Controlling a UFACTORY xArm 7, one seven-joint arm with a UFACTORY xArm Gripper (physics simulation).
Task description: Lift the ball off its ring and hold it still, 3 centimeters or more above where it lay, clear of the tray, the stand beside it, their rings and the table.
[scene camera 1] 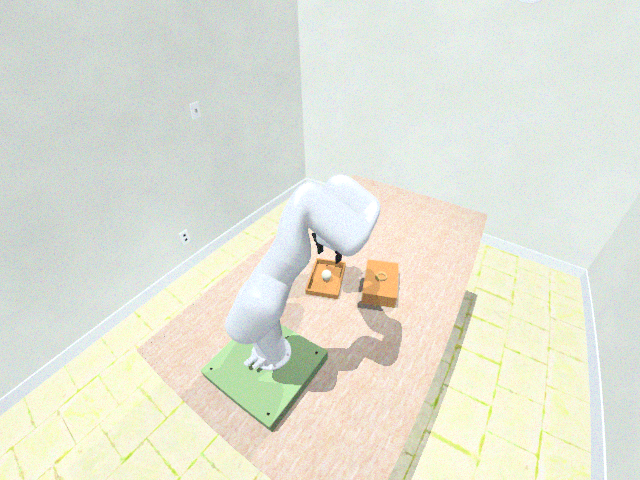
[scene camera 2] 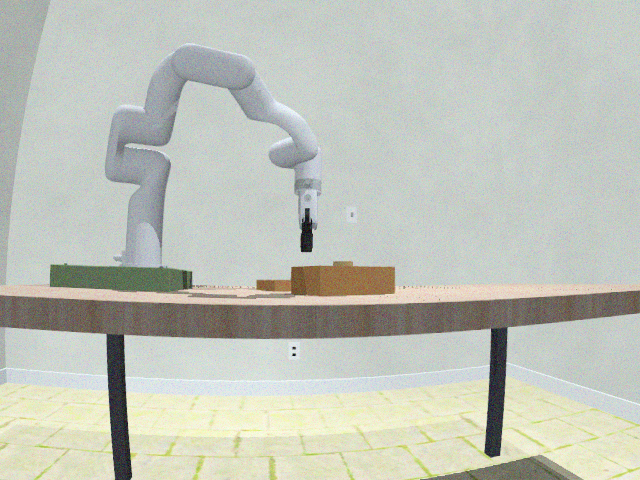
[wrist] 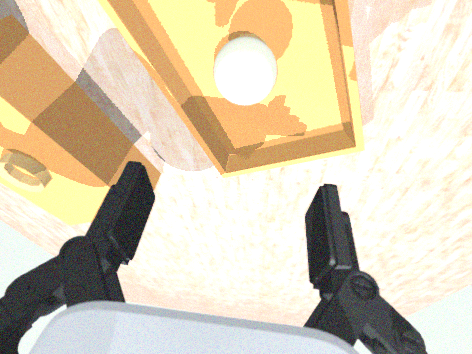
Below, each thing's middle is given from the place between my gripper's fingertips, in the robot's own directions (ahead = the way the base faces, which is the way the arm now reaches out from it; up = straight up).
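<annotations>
My hand is 80 mm above the white ball (wrist: pixel 245 70) and 20 mm past it. I see the orange stand (scene camera 2: pixel 342 279), which is 70 mm below my hand, 90 mm ahead of it and 200 mm to the right of it. The shallow orange tray (scene camera 1: pixel 317 286) is 100 mm below my hand and 20 mm behind it. Going by their middles, of the things named here the orange stand is the farthest from my hand.
</annotations>
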